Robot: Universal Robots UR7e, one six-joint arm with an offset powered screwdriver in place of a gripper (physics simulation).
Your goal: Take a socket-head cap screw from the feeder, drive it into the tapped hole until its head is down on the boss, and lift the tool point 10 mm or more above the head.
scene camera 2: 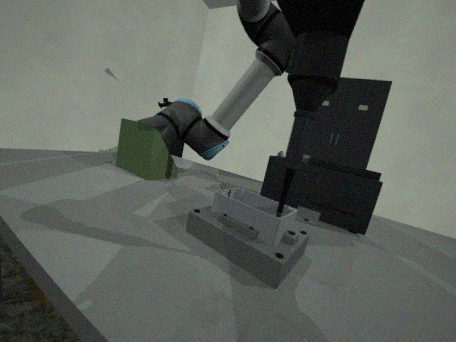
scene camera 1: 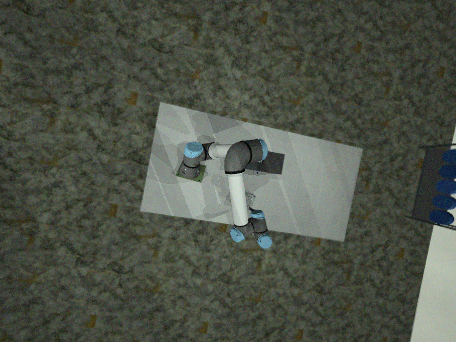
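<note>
The powered screwdriver (scene camera 2: pixel 280 215) hangs down in scene camera 2, its thin black bit ending at the near right corner of a light open-topped housing (scene camera 2: pixel 250 207). Whether the tip touches the housing, or carries a screw, is too small and dark to tell. The housing sits on a grey fixture block (scene camera 2: pixel 230 248) with dark holes in its top. The tapped hole and its boss cannot be made out. A dark stepped box (scene camera 2: pixel 325 192) (scene camera 1: pixel 273 163), possibly the feeder, stands behind the fixture, with a small light plate (scene camera 2: pixel 308 214) at its foot. In scene camera 1 the arm hides the tool tip.
The arm's base stands at a green block (scene camera 2: pixel 142 152) at the left of the grey table (scene camera 1: pixel 320 190) (scene camera 2: pixel 150 295). A tall dark cabinet (scene camera 2: pixel 367 127) rises behind the dark box. A dark rack with blue round things (scene camera 1: pixel 445 186) is at the right edge of scene camera 1.
</note>
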